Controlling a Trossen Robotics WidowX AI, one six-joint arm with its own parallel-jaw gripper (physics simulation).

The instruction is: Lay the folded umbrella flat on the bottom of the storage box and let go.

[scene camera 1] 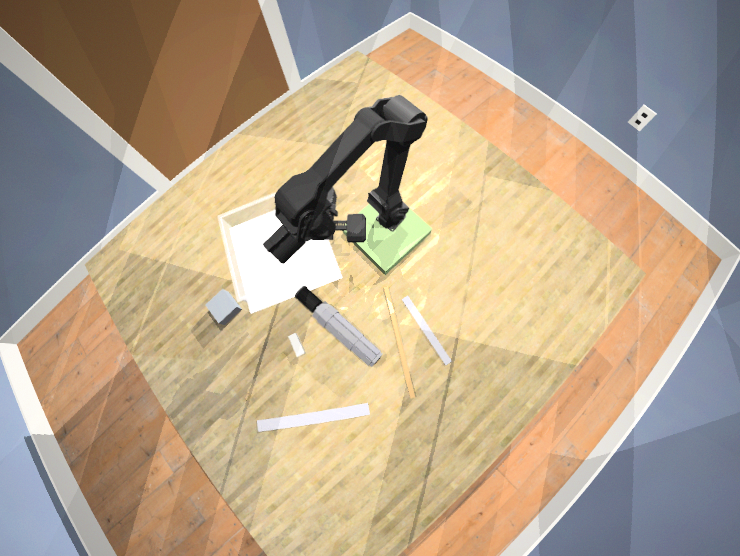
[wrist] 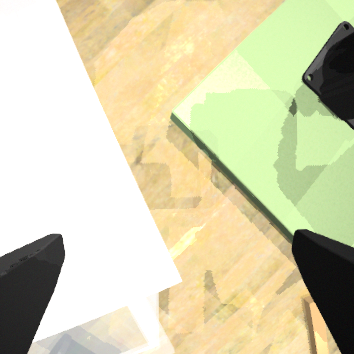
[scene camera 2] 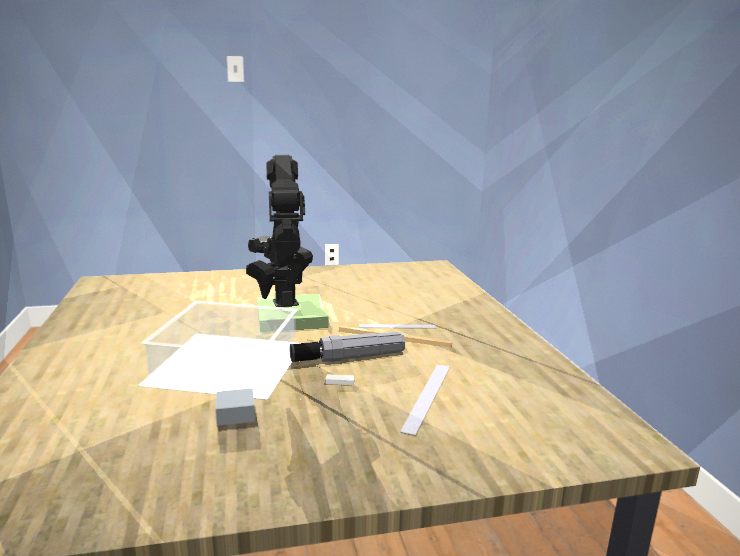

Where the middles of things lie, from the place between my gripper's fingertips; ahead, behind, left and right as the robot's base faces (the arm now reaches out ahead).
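Storage box point(scene camera 2: 221, 346): my hand 14 cm to the left of it, 8 cm above it, 11 cm short of it.
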